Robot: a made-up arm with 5 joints.
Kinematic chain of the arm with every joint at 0, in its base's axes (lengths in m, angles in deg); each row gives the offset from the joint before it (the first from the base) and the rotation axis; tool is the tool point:
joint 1: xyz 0 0 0.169 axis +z
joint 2: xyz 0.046 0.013 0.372 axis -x
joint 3: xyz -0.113 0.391 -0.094 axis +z
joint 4: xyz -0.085 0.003 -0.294 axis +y
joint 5: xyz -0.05 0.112 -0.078 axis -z
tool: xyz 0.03 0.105 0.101
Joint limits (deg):
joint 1: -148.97..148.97
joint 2: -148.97..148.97
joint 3: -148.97..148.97
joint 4: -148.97..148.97
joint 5: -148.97..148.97
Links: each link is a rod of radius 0.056 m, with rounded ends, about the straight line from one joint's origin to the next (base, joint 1, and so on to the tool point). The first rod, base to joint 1, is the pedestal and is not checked.
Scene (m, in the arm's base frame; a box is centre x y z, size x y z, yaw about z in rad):
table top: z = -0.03
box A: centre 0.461 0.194 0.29 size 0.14 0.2 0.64 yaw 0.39
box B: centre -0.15 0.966 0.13 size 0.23 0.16 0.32 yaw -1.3
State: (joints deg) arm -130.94 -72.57 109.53 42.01 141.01
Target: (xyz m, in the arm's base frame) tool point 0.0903 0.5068 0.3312
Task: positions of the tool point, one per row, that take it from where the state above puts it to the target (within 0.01 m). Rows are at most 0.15 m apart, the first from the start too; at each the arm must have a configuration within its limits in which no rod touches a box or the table.
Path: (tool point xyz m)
1: 0.3877 -0.1586 0.8061
2: 0.3595 -0.0666 0.8736
3: 0.3009 0.0062 0.9327
4: 0.2205 0.0494 0.9812
5: 0.1308 0.0563 1.0168
6: 0.2194 0.1403 0.9695
7: 0.2764 0.2352 0.8959
8: 0.2980 0.3299 0.8011
9: 0.2846 0.4133 0.6910
10: 0.2402 0.4754 0.5719
11: 0.1723 0.5082 0.4500
12: 0.0903 0.5068 0.3312

